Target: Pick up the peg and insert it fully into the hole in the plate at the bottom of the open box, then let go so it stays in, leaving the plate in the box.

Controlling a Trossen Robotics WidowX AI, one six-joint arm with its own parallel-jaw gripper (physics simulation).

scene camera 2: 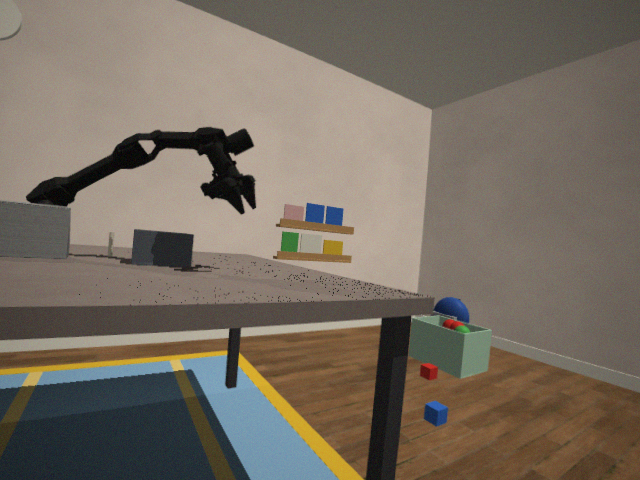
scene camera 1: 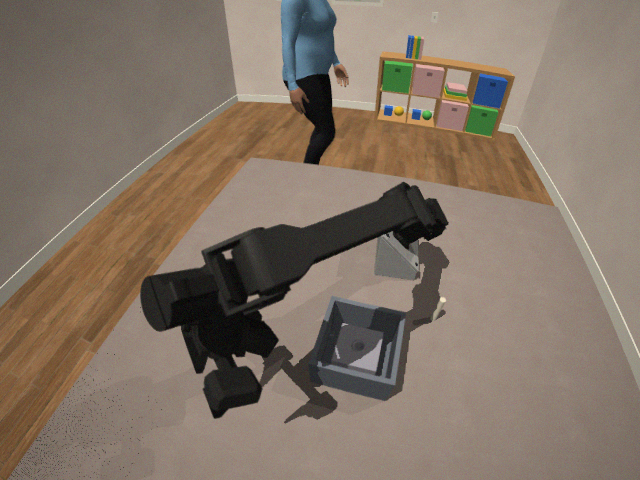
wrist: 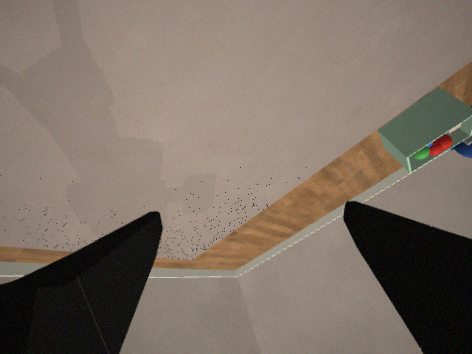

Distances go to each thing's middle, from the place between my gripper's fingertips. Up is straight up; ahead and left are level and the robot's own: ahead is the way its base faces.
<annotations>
The grey box (scene camera 1: 379,386) is 18 cm behind my hand, 22 cm to the left of it and 13 cm below it. The rest, counted from my hand: grey plate (scene camera 1: 357,348) (18 cm behind, 22 cm to the left, 15 cm below).
</annotations>
